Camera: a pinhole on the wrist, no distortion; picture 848 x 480 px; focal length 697.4 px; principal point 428.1 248.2 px. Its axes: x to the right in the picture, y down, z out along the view. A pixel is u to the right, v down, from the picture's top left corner.
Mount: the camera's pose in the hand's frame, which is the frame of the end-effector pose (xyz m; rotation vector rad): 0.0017 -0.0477 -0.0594 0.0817 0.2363 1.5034
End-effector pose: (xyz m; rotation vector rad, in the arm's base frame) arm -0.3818 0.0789 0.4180 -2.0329 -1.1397 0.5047
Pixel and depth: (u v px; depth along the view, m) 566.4 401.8 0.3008
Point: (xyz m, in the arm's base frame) -0.5104 0.1646 0.2283
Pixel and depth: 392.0 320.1 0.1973
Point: -0.4799 0.1668 0.3578
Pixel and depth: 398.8 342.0 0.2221
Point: -0.4966 0.1726 0.3380
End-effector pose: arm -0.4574 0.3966 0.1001 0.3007 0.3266 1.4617
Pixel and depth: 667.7 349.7 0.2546
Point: -0.4418 0.4241 0.2968
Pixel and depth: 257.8 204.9 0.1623
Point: -0.3476 0.4329 0.1628
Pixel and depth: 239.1 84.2 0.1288
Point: -0.3613 0.4460 0.1283
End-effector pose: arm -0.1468 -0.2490 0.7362 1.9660 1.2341 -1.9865
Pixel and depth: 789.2 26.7 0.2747
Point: -0.2483 -0.3571 0.5256
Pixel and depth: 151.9 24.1 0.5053
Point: -0.6487 -0.2341 0.5498
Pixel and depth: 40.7 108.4 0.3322
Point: -0.5023 -0.2100 0.6816
